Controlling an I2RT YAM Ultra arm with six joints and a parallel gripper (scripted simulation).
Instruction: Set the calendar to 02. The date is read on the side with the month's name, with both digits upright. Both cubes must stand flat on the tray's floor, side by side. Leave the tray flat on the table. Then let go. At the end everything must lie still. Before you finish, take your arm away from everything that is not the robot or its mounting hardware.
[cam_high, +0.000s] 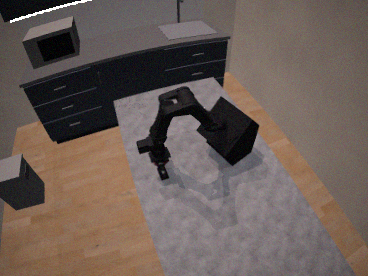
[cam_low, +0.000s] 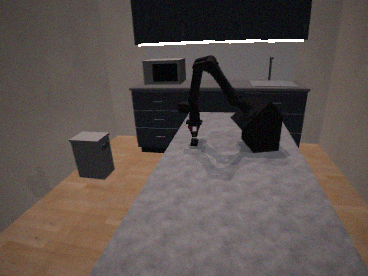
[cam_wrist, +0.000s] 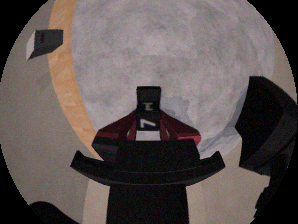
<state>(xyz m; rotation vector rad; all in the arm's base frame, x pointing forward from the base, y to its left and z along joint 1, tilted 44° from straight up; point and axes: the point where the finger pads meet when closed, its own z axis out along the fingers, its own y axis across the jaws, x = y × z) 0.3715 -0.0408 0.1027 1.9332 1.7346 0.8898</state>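
My hand is 2 cm to the right of the dark tray and 6 cm above it. From my hand the other things lie so: dark calendar cube 3 cm to the left, 4 cm below.
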